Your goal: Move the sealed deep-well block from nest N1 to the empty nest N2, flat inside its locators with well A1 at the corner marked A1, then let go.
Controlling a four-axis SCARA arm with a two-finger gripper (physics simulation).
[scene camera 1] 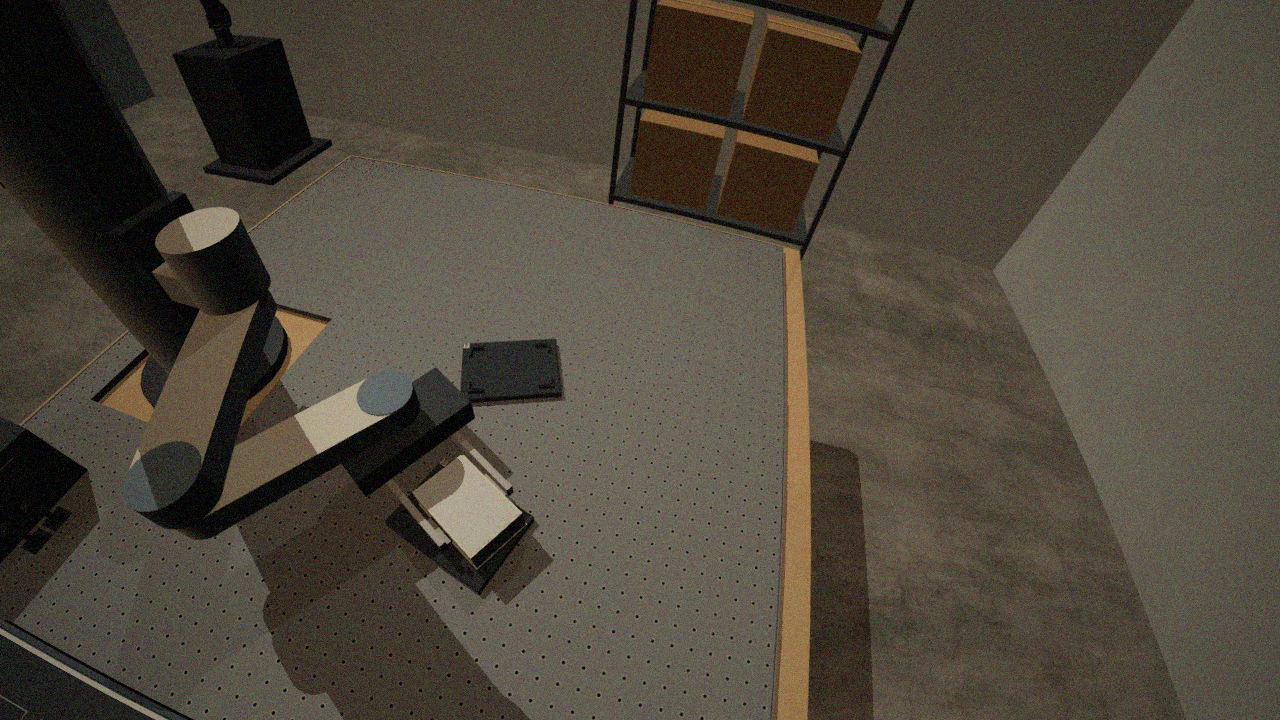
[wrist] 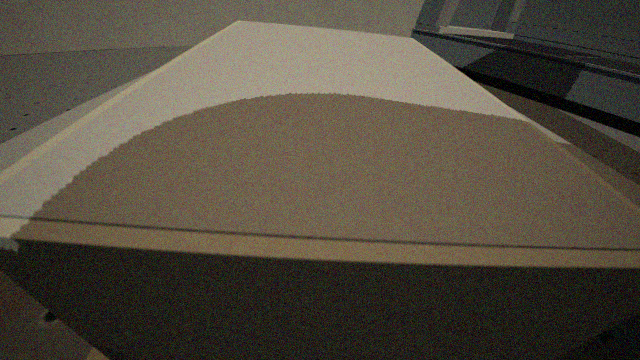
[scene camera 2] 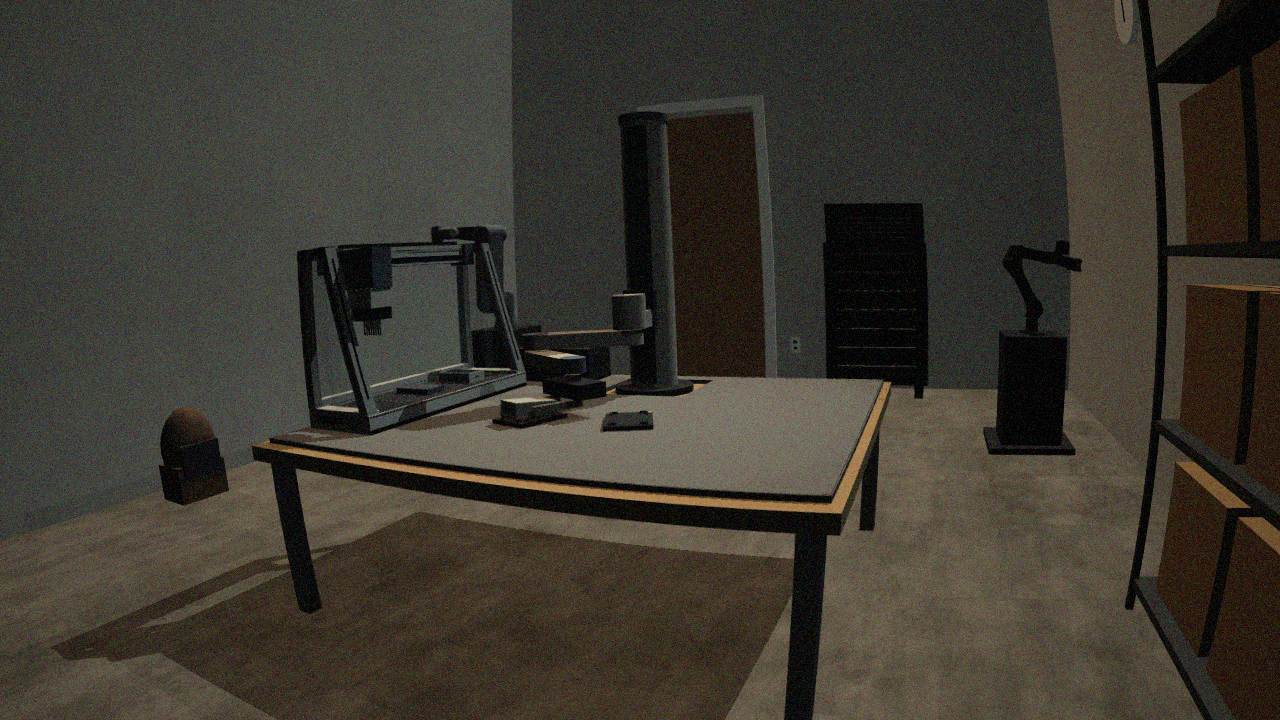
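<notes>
The sealed block, white on top with dark sides, lies level at a dark nest. Its seating in the locators cannot be made out. My gripper is shut on the block, with one pale finger along each long side. The other nest is empty, with raised corner locators and a small pale mark at one corner in scene camera 1. No N1, N2 or A1 labels can be read, so I cannot tell which nest is which.
The arm column stands on the perforated table. A framed gantry machine stands at the table's left in scene camera 2. A shelf rack with brown boxes stands beyond the table. A dark pedestal bears a small arm.
</notes>
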